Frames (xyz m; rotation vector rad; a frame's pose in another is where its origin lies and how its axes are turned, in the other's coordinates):
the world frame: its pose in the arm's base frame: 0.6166 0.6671 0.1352 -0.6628 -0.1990 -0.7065
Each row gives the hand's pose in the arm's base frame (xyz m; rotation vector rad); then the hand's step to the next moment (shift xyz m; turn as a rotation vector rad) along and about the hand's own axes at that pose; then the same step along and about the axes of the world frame.
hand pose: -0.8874 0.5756 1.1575 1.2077 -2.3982 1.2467
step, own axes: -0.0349 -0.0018 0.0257 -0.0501 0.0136 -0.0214
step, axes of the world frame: 0.0094 0.0353 -0.0234 -0.0198 0.0498 0.0169
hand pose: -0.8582 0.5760 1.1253 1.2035 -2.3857 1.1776
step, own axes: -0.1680 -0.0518 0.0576 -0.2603 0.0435 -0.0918
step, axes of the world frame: 0.0611 0.1692 -0.0431 -0.0717 0.2591 0.0761
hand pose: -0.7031 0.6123 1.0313 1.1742 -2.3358 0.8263
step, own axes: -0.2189 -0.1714 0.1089 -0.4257 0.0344 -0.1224
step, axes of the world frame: 0.1473 0.2292 -0.1222 -0.0805 0.4261 0.0967
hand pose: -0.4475 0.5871 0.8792 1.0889 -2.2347 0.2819
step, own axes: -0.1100 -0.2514 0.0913 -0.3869 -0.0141 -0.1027
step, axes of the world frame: 0.1615 0.1384 -0.1960 -0.0363 0.3942 0.0610
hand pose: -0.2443 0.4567 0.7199 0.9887 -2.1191 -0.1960
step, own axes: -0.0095 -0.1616 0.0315 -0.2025 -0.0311 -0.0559
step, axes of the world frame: 0.0792 0.0359 -0.1401 -0.0022 0.2118 0.0159
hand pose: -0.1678 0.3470 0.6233 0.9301 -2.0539 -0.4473
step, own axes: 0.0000 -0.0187 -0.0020 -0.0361 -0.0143 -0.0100
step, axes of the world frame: 0.0105 0.0045 -0.0149 0.0038 0.0397 -0.0046
